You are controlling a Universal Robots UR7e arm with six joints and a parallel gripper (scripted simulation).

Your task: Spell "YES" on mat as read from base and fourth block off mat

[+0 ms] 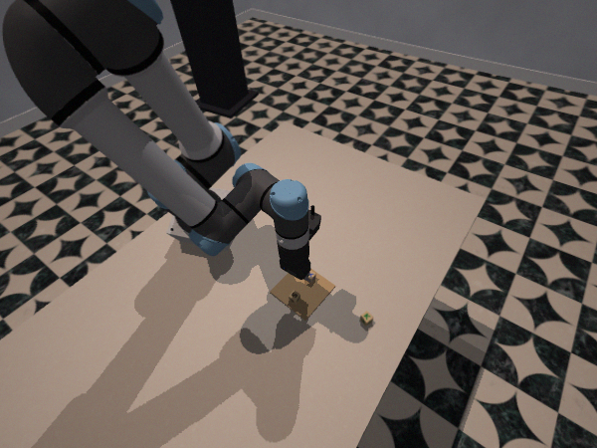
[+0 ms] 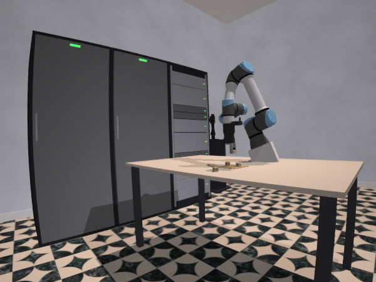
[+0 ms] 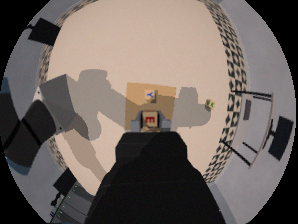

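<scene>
Right now the mat is 100 mm below my hand. The rest, counted from my hand: S block: 90 mm below, 40 mm to the right.
</scene>
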